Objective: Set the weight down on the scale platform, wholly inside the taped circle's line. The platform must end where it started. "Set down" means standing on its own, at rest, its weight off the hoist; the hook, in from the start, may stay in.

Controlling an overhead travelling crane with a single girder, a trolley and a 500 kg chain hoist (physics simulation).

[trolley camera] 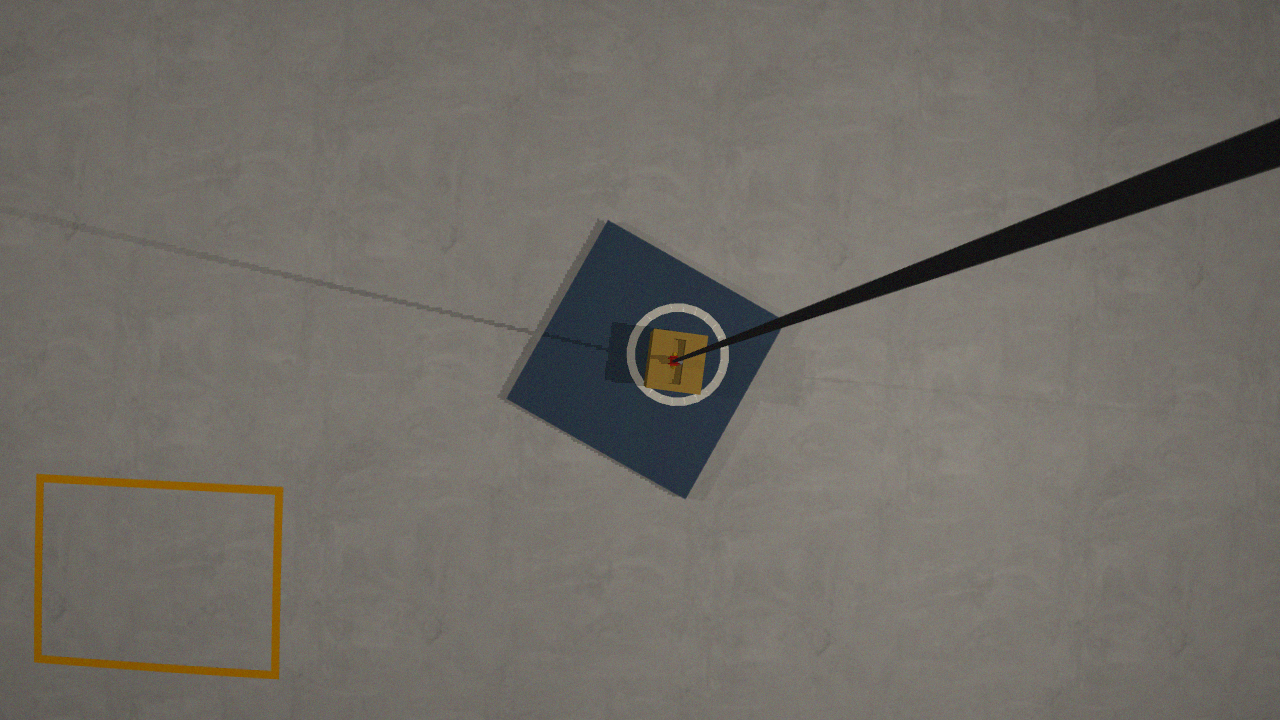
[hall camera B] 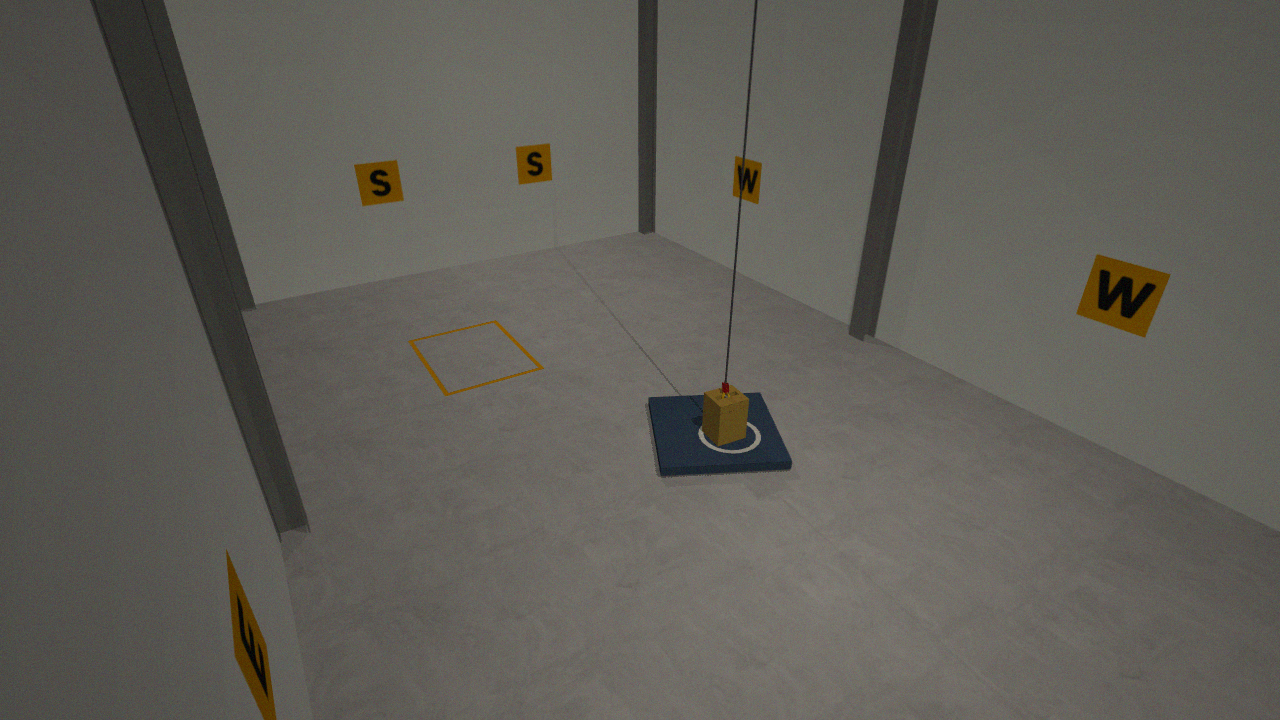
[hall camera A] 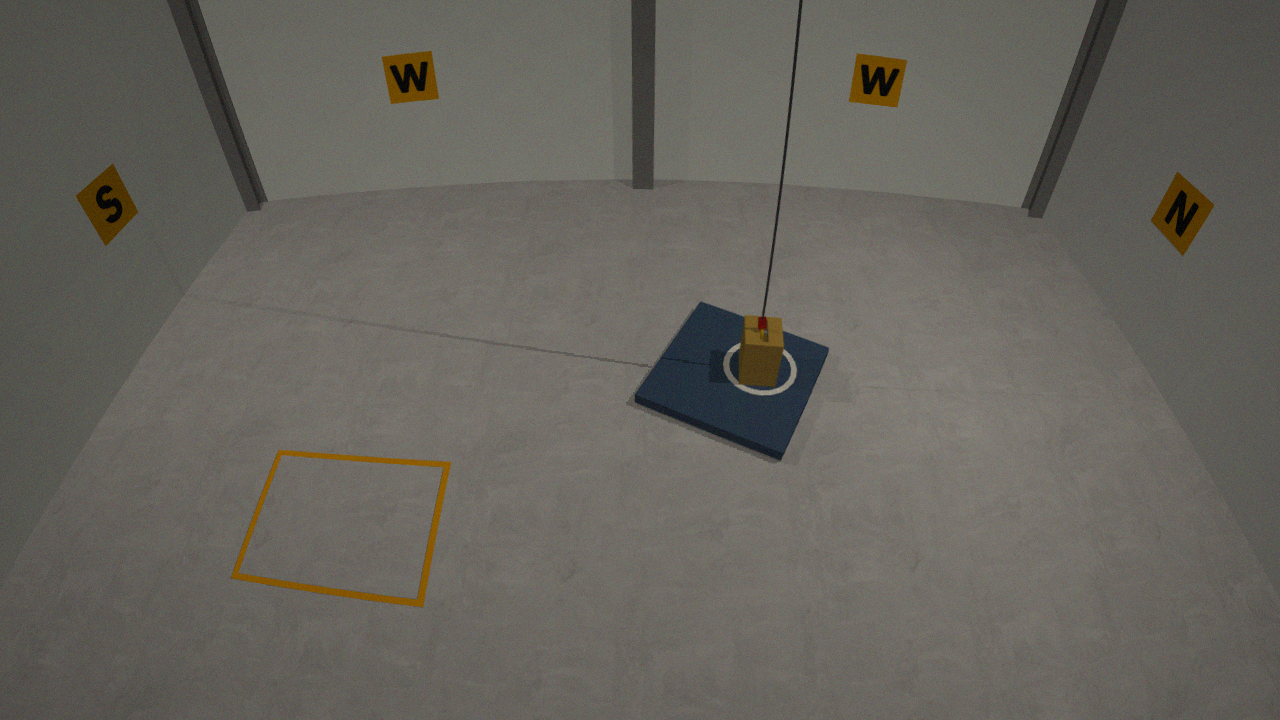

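Observation:
The yellow block-shaped weight (hall camera A: 760, 360) (hall camera B: 724, 419) (trolley camera: 662, 377) is upright over the dark blue scale platform (hall camera A: 680, 385) (hall camera B: 671, 456) (trolley camera: 608, 259). My red hook (hall camera A: 762, 323) (hall camera B: 725, 387) (trolley camera: 674, 360) is in the weight's top, and the chain above looks straight. The white taped circle (hall camera A: 793, 368) (hall camera B: 758, 437) (trolley camera: 677, 401) surrounds the weight's lower end. The base looks very close to the circle's inner edge on the side near hall camera A; I cannot tell whether it overlaps the line. Whether the base touches the platform or hangs slightly above is unclear.
An orange outlined rectangle (hall camera A: 366, 457) (hall camera B: 494, 381) (trolley camera: 161, 484) lies on the floor, well apart from the platform. Grey columns (hall camera A: 643, 89) (hall camera B: 895, 179) stand along the walls, which carry orange letter signs.

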